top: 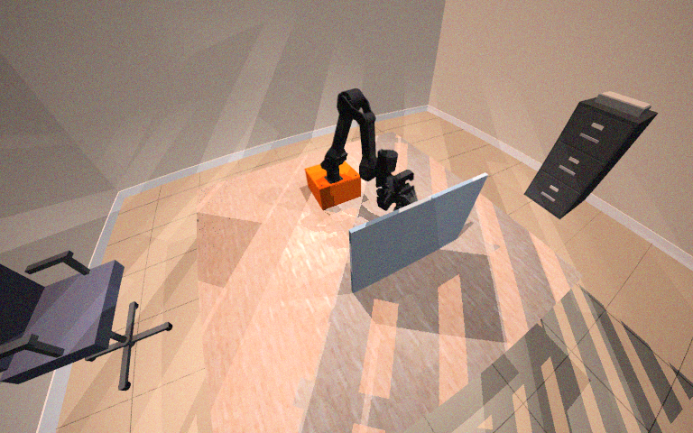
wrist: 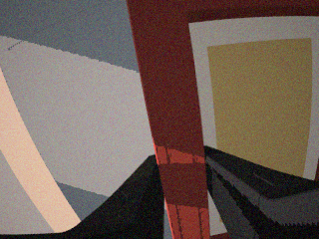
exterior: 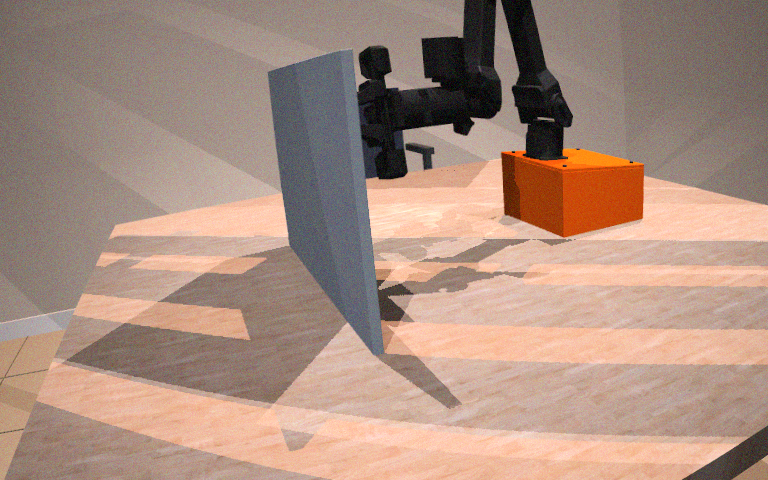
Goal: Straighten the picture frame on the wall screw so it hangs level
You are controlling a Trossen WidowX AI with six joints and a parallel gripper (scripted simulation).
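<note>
The picture frame lies 5 cm below my gripper tip, 1 cm to the left of it and 1 cm ahead of it. Round my gripper tip: wall panel 8 cm below, 2 cm ahead, 1 cm to the right.
</note>
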